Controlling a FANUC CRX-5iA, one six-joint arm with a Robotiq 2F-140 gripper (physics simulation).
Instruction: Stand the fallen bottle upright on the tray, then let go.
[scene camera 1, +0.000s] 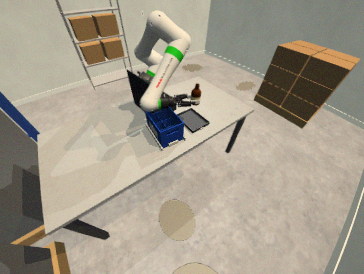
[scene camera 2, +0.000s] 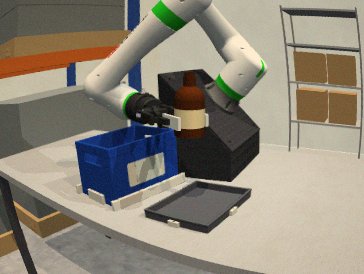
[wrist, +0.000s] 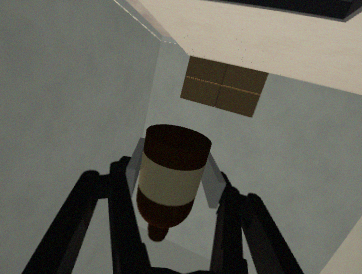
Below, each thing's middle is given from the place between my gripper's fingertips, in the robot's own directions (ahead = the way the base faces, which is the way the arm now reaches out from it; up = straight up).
Labels:
My hand is 10 mm past the brown bottle (scene camera 2: 189, 102), 10 mm to the left of it and 40 mm below it.

